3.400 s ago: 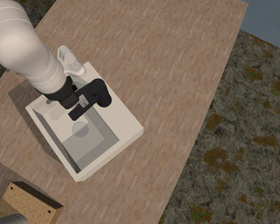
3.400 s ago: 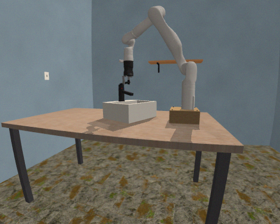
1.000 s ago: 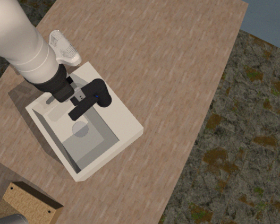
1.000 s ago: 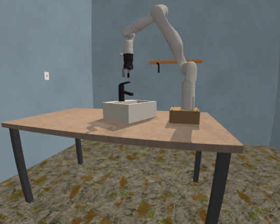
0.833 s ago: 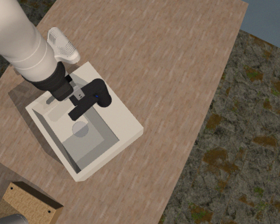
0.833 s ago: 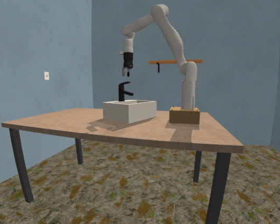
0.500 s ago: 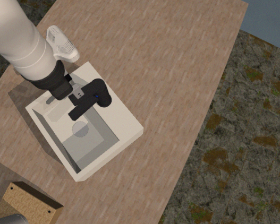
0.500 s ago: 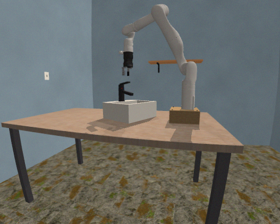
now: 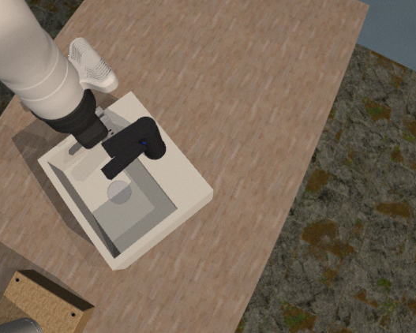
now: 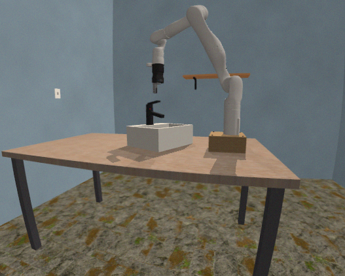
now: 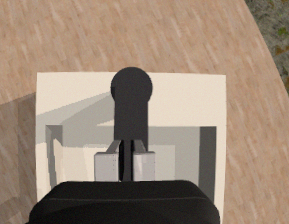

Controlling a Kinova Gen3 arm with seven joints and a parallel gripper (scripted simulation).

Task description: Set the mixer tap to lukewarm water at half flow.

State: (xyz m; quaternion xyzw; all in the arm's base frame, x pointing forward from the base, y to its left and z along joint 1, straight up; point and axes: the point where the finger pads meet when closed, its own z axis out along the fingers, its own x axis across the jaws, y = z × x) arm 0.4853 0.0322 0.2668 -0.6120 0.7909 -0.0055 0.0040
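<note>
The lever is 20 mm ahead of my hand, 10 mm to the right of it and 80 mm below it. The rest, counted from my hand: white sink basin: 60 mm behind, 10 mm to the left, 320 mm below; black mixer tap: 40 mm ahead, 10 mm to the right, 130 mm below.
</note>
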